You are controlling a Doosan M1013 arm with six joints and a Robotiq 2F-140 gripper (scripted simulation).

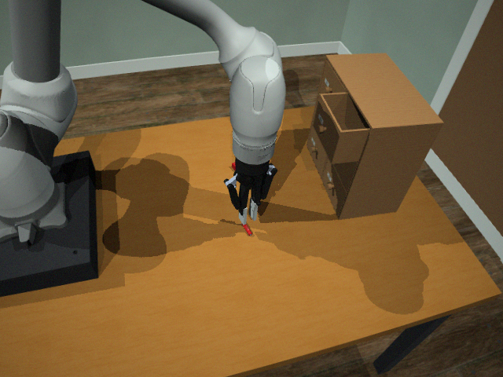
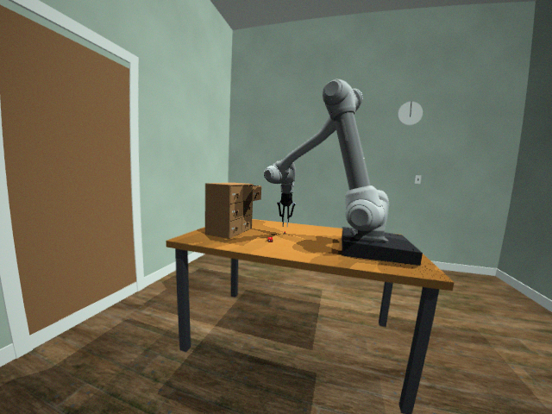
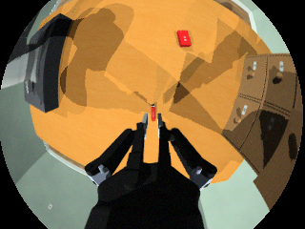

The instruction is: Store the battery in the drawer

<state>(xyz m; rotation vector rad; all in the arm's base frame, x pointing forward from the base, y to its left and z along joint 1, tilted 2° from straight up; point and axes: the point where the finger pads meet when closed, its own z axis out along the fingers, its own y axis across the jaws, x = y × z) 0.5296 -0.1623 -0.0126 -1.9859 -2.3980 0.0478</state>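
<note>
Right now my hand is 80 mm above the AAA battery. The rest, counted from my hand: red block: 230 mm to the left, 70 mm below, 40 mm ahead.
</note>
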